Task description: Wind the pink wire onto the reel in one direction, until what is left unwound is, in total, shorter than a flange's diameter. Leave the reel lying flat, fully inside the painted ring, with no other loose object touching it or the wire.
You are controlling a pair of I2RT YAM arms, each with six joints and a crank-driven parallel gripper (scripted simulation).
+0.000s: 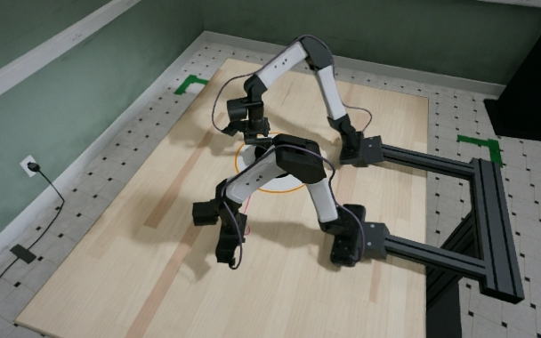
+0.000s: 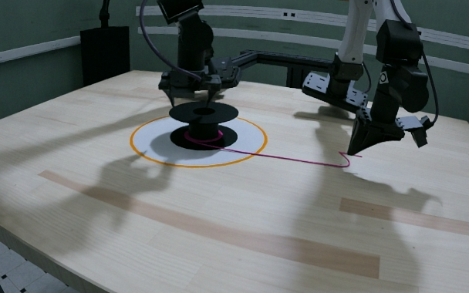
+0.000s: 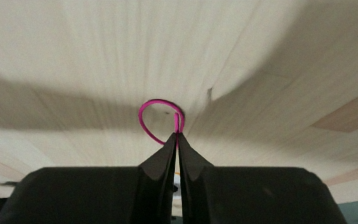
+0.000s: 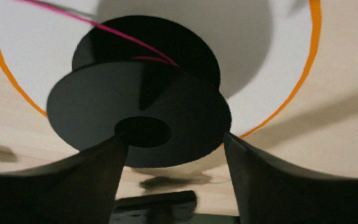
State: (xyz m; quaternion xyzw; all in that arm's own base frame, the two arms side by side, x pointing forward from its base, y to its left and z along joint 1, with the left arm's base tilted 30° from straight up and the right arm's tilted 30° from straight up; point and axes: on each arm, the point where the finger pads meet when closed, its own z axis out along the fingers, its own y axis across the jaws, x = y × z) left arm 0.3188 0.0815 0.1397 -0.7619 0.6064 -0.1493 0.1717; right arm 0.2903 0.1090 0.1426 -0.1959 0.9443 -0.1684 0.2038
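Now: the black reel 40 mm behind my right hand, 20 mm to the left of it and 60 mm below it. From my right hand the other things lie so: orange painted ring: 40 mm behind, 90 mm below.
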